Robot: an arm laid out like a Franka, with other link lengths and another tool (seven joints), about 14 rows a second.
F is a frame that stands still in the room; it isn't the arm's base.
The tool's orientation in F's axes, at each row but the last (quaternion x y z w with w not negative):
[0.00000, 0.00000, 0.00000, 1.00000]
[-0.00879, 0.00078, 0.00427, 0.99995]
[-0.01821, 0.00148, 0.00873, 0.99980]
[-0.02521, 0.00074, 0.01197, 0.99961]
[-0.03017, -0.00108, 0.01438, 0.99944]
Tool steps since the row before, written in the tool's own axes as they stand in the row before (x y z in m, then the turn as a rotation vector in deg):
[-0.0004, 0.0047, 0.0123, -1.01, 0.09, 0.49]
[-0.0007, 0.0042, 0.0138, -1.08, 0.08, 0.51]
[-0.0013, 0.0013, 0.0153, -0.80, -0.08, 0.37]
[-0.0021, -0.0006, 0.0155, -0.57, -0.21, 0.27]
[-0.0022, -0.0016, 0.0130, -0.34, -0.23, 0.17]
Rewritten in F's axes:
[-0.0004, 0.0047, 0.0123, -1.01, 0.09, 0.49]
[-0.0007, 0.0044, 0.0137, -1.08, 0.08, 0.51]
[-0.0013, 0.0018, 0.0152, -0.80, -0.08, 0.38]
[-0.0021, 0.0001, 0.0155, -0.56, -0.21, 0.28]
[-0.0022, -0.0009, 0.0131, -0.33, -0.23, 0.18]

